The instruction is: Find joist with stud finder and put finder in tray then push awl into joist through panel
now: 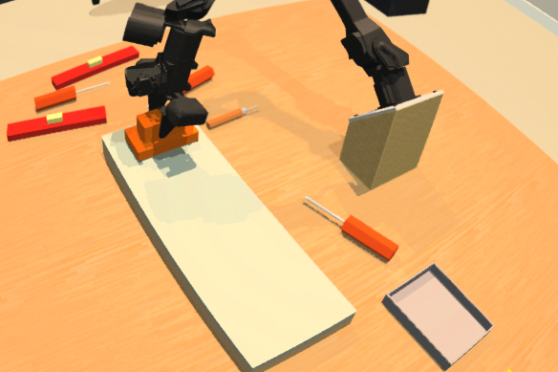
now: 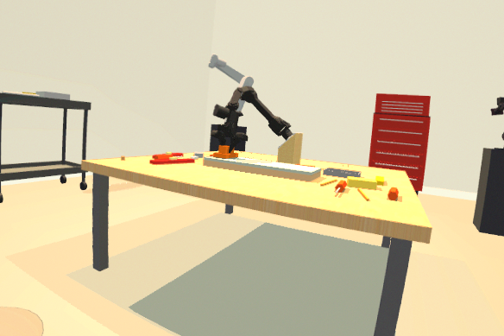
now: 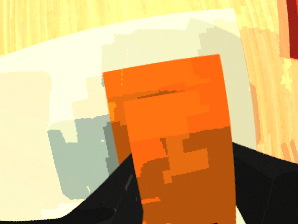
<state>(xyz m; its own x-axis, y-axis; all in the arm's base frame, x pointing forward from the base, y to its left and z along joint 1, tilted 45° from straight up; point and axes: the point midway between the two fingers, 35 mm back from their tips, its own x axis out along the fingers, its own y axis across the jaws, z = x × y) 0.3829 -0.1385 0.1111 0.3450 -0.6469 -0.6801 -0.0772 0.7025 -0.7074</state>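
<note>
Now: gripper tip 4 cm past the indicator window and 3 cm below it. From my gripper tip the other things lie so: white block 24 cm to the right, 6 cm below, 5 cm behind; awl 20 cm behind, 6 cm below, 5 cm to the right; orange stud finder 2 cm behind, 2 cm above.
</note>
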